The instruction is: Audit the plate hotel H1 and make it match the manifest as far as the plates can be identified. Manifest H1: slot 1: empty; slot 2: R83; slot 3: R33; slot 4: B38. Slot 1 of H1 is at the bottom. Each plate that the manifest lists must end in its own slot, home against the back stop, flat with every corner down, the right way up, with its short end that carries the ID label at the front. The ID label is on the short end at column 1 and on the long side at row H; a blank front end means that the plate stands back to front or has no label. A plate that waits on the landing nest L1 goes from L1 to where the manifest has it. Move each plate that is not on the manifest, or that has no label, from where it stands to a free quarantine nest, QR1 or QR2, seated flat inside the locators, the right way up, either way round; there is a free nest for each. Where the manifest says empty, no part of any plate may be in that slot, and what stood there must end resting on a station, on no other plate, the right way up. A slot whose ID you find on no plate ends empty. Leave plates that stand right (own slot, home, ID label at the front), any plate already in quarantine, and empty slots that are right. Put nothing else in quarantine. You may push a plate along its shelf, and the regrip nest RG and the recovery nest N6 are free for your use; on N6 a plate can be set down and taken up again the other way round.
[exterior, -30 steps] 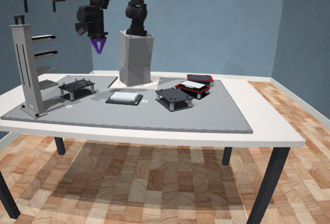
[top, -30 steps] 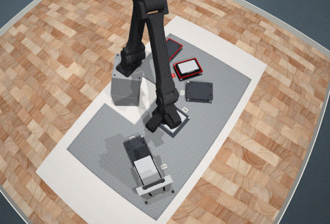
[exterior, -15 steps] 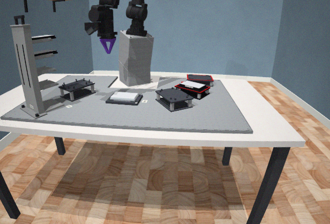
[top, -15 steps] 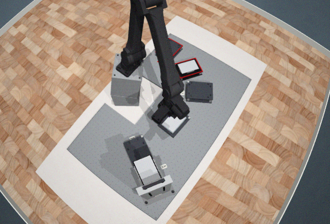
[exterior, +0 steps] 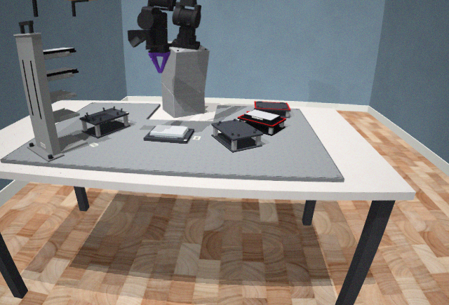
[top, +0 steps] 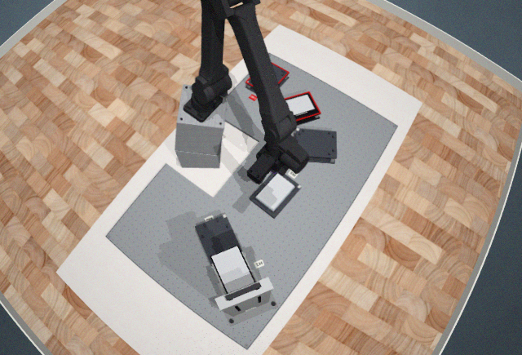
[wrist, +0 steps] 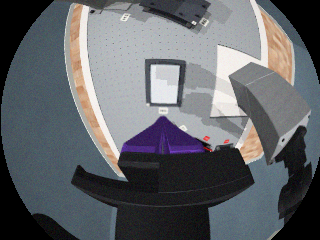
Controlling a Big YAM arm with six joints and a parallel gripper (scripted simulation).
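Now: hand 20 mm to the right of the white plate and 230 mm above it. From my hand the other things lie so: regrip nest RG (60 mm behind, 260 mm to the right, 190 mm below); then flat pad N6 (20 mm to the left, 240 mm below); then landing nest L1 (20 mm ahead, 270 mm to the left, 200 mm below).
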